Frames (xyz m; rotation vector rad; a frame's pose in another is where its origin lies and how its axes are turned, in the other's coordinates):
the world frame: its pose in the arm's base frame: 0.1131 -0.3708 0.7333 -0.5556 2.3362 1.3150
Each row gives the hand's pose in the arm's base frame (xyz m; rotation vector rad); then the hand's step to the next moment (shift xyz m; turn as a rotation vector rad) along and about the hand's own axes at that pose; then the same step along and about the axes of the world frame.
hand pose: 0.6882 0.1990 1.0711 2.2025 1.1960 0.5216
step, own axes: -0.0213 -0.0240 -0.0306 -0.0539 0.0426 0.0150
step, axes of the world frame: 0.0334 0.0280 -0.0082 -0.0027 -0.0277 -0.0646
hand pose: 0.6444 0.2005 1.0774 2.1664 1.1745 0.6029
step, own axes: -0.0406 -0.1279 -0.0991 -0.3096 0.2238 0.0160
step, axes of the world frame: 0.1368 0.0911 0.0287 0.0088 -0.0899 -0.3715
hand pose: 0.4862 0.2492 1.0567 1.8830 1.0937 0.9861
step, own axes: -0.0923 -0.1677 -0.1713 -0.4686 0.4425 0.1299
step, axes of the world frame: 0.2475 0.0654 0.0215 -0.1083 -0.2008 -0.6166
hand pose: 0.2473 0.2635 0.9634 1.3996 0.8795 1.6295
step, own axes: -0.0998 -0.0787 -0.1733 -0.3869 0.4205 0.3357
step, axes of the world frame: 0.2102 -0.0446 -0.0052 -0.3131 -0.2324 -0.5359
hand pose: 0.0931 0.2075 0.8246 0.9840 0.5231 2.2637
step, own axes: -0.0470 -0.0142 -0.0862 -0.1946 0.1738 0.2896
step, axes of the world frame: 0.0793 -0.0587 0.0104 -0.2815 -0.1119 -0.2453
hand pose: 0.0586 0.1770 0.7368 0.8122 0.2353 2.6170
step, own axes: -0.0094 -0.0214 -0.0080 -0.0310 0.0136 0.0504
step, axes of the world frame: -0.0010 -0.0096 0.0227 -0.0523 -0.0154 -0.0266
